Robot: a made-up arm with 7 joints. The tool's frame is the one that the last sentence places.
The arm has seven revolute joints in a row. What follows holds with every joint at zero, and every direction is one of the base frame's. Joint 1 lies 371.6 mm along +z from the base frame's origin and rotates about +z. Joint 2 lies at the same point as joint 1 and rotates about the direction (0, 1, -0.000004). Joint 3 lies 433.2 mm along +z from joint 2 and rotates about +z. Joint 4 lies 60.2 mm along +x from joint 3 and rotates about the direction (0, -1, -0.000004). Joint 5 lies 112.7 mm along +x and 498.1 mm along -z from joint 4 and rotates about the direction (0, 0.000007, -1). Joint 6 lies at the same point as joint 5 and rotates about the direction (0, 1, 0.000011). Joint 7 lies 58.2 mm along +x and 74.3 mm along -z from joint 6 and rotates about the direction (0, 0.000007, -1). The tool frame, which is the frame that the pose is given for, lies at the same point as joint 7; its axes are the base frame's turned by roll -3.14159, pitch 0 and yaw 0 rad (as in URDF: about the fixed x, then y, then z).
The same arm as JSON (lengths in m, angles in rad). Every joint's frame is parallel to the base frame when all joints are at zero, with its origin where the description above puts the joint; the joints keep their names.
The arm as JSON. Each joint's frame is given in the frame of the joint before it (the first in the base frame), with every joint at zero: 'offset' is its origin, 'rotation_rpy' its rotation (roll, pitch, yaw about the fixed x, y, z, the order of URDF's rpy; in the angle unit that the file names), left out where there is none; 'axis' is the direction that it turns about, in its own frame. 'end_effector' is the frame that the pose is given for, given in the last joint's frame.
{
  "length_unit": "m",
  "angle_unit": "rad",
  "chain": [
    {
      "id": "joint 1",
      "offset": [
        0.0,
        0.0,
        0.3716
      ],
      "axis": "+z"
    },
    {
      "id": "joint 2",
      "offset": [
        0.0,
        0.0,
        0.0
      ],
      "axis": "+y"
    },
    {
      "id": "joint 3",
      "offset": [
        0.0,
        0.0,
        0.4332
      ],
      "axis": "+z"
    },
    {
      "id": "joint 4",
      "offset": [
        0.0602,
        0.0,
        0.0
      ],
      "axis": "-y"
    },
    {
      "id": "joint 5",
      "offset": [
        0.1127,
        0.0,
        -0.4981
      ],
      "axis": "-z"
    },
    {
      "id": "joint 6",
      "offset": [
        0.0,
        0.0,
        0.0
      ],
      "axis": "+y"
    },
    {
      "id": "joint 7",
      "offset": [
        0.0582,
        0.0,
        -0.0743
      ],
      "axis": "-z"
    }
  ],
  "end_effector": {
    "offset": [
      0.0,
      0.0,
      0.0
    ],
    "rotation_rpy": [
      -3.1416,
      0.0,
      0.0
    ]
  }
}

